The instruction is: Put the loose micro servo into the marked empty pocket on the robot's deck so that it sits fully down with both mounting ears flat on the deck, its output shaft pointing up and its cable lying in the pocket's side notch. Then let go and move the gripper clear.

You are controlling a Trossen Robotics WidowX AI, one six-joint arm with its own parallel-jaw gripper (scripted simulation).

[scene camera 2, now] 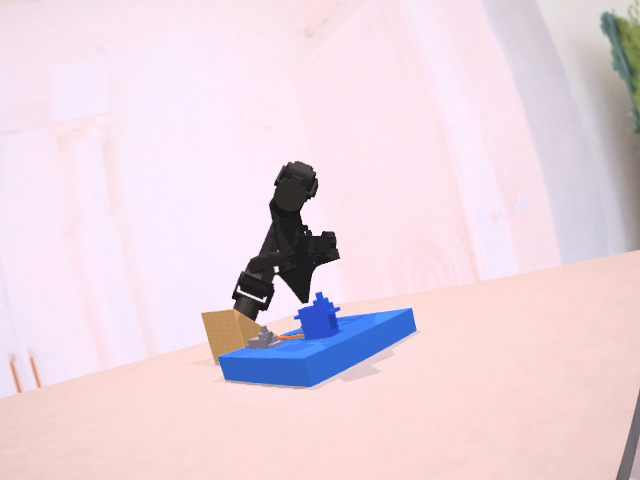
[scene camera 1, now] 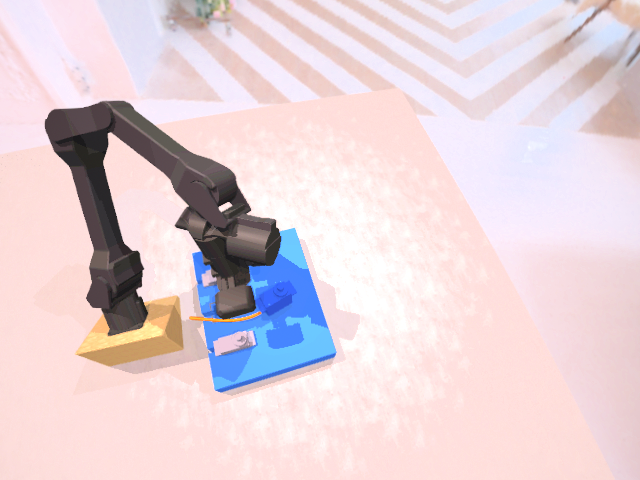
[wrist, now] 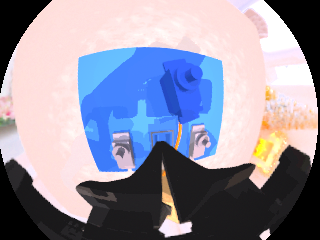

Labels:
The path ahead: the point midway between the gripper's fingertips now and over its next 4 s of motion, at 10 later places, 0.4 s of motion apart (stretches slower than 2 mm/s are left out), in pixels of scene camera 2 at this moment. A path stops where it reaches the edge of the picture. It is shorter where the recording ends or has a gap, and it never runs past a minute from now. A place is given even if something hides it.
The gripper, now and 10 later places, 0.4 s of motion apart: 305, 303; 313, 308; 316, 316; 318, 326; 316, 329; 309, 331; 302, 334; 295, 337; 289, 339; 286, 336; 284, 313

